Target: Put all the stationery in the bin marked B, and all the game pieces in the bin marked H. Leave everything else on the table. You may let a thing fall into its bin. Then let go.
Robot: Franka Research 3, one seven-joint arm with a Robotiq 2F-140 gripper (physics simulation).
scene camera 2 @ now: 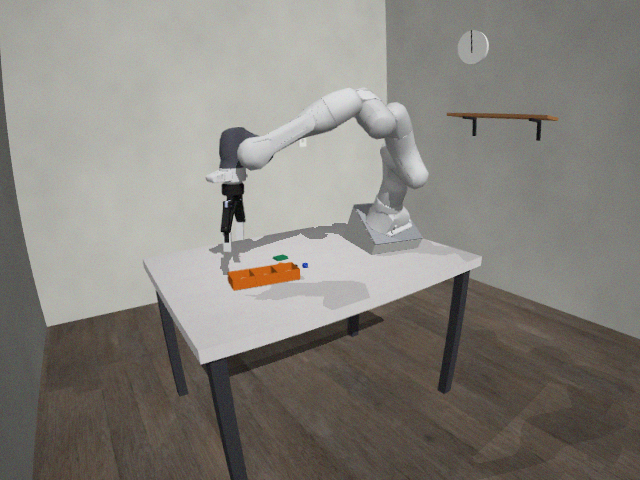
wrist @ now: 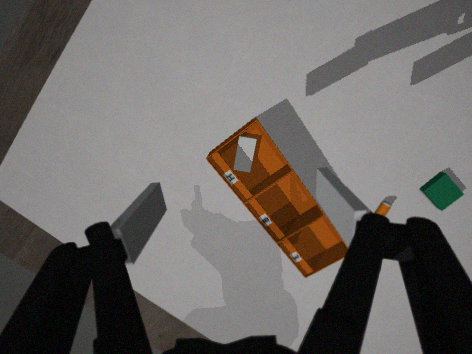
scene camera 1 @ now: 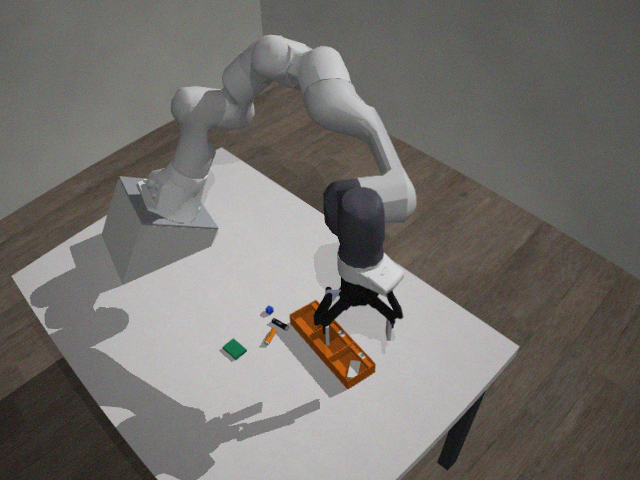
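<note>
The orange three-part tray stands on the table. In the wrist view its H bin is at the upper end and its B bin in the middle. A flat white piece lies tilted in the H bin. My gripper is open and empty, above the tray. A blue die, a black cylinder and an orange cylinder lie beside the tray. A green square block lies farther off.
The tray's third bin is at the end near the black cylinder. The arm's grey base block stands on the table. The right finger partly covers the orange cylinder in the wrist view.
</note>
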